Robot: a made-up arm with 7 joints.
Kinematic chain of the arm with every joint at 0, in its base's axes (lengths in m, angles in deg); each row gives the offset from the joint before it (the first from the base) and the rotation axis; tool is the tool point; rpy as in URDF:
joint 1: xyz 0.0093 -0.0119 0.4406 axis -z
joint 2: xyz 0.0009 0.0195 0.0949 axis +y
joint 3: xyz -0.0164 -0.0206 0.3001 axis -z
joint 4: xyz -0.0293 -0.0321 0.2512 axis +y
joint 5: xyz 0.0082 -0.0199 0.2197 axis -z
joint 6: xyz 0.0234 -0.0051 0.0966 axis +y
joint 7: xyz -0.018 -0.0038 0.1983 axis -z
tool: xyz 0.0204 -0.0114 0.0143 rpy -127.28 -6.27 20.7
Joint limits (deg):
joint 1: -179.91..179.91
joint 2: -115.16..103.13
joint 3: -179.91..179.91
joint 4: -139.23..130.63
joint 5: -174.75..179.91
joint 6: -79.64..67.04
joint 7: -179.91..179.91
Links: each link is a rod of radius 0.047 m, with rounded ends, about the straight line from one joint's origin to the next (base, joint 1, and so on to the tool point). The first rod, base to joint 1, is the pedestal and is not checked.
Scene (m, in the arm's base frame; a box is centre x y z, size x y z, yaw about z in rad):
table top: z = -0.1
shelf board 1: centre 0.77 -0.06 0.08 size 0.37 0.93 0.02 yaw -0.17
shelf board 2: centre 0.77 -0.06 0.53 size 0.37 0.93 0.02 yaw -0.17
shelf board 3: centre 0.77 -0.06 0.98 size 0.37 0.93 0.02 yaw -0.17
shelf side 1: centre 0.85 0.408 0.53 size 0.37 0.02 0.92 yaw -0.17
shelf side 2: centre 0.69 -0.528 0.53 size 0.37 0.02 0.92 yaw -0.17
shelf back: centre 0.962 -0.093 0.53 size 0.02 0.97 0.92 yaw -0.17
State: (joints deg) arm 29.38 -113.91 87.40 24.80 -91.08 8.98 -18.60
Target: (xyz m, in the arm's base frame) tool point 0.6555 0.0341 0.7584
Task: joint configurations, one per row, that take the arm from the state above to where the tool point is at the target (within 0.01 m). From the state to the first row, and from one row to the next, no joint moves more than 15 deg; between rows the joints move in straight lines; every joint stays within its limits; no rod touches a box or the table.
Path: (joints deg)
1: 23.37 -100.07 80.75 34.67 -89.09 12.04 -18.29
2: 17.35 -86.23 74.11 44.54 -87.09 15.10 -17.98
3: 11.34 -72.39 67.46 54.40 -85.10 18.15 -17.67
4: 5.32 -58.55 60.81 64.27 -83.10 21.21 -17.36
5: -0.69 -44.71 54.16 74.14 -81.11 24.27 -17.05
6: -6.70 -30.86 47.52 84.01 -79.11 27.33 -16.74
7: -12.72 -17.02 40.87 93.88 -77.12 30.39 -16.43
8: -18.73 -3.18 34.22 103.75 -75.13 33.44 -16.12
9: -24.75 10.66 27.58 113.61 -73.13 36.50 -15.82
10: -22.72 20.34 29.20 101.97 -76.18 31.86 -16.15
11: -20.69 30.02 30.82 90.32 -79.23 27.22 -16.49

